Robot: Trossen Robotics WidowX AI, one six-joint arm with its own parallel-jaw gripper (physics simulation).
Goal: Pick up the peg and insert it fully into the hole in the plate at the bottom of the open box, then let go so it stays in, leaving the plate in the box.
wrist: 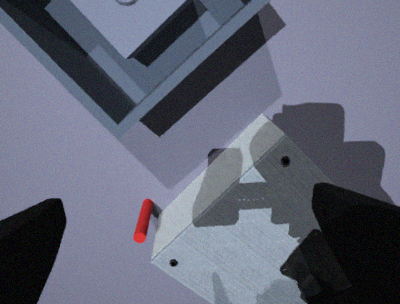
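Pixels of known places: gripper, between the fingertips: (190, 203); arm's base, origin of its link: (317, 260).
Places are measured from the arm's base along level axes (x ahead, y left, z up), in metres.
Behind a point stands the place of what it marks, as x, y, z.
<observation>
A red peg (143, 221) @(0.183, 0.078, -0.041) lies near the lower left of the middle, beside the left corner of a metal block. The open grey-blue box (131, 116) @(0.252, -0.037, 0.000) is at the upper left, with part of it out of view. Inside it the pale plate (127, 30) @(0.297, -0.098, -0.040) shows in part, and the lower edge of the ring (127, 2) @(0.309, -0.120, -0.037) around its hole shows at the top edge of the view. My gripper (190, 203) @(0.212, -0.071, 0.179) is open, its fingers wide apart at the left and right. The peg is between the two finger directions, closer to the left finger, and is not touched.
A large pale metal block (240, 250) @(0.085, 0.031, 0.002) with small dark holes fills the lower middle and right, and reaches under the right finger. Shadows of the arm fall on the block and on the table (340, 60) @(0.077, -0.201, -0.097) beside it.
</observation>
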